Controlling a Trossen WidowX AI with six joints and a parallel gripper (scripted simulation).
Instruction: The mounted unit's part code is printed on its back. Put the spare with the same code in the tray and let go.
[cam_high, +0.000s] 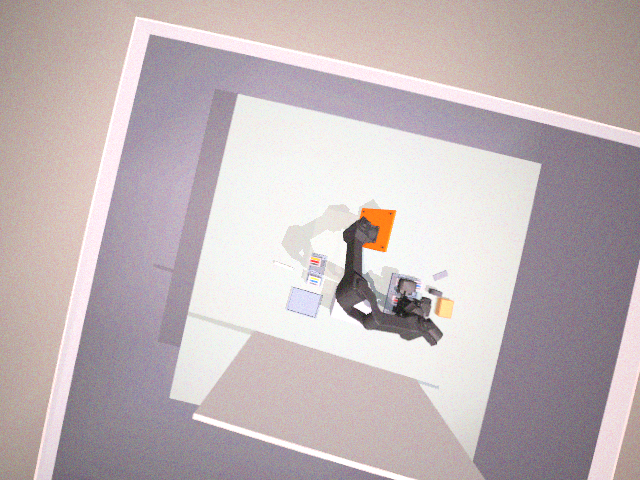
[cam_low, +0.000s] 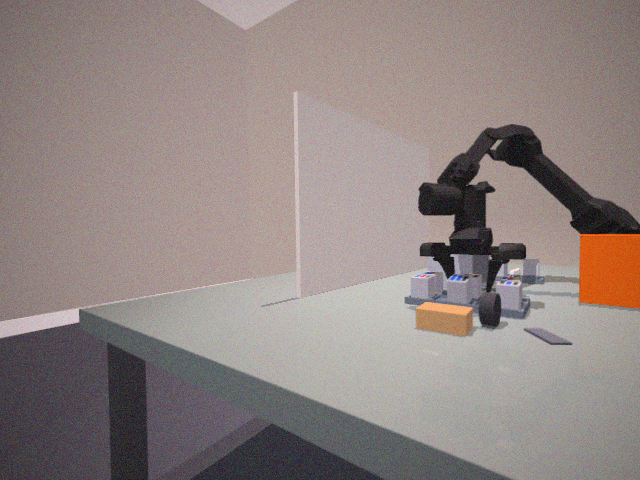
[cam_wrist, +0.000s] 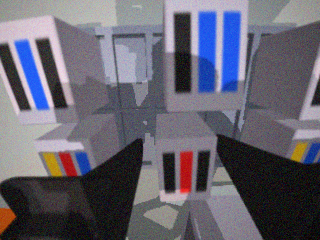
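Right now the lilac tray is 350 mm to the right of my gripper tip, 120 mm ahead of it and 10 mm below it. The rest, counted from my gripper tip: orange-tan block (200 mm to the left, 20 mm behind); then flat grey strip (160 mm to the left, 140 mm behind, 20 mm below); then black wheel (150 mm to the left, 70 mm behind, 10 mm above).
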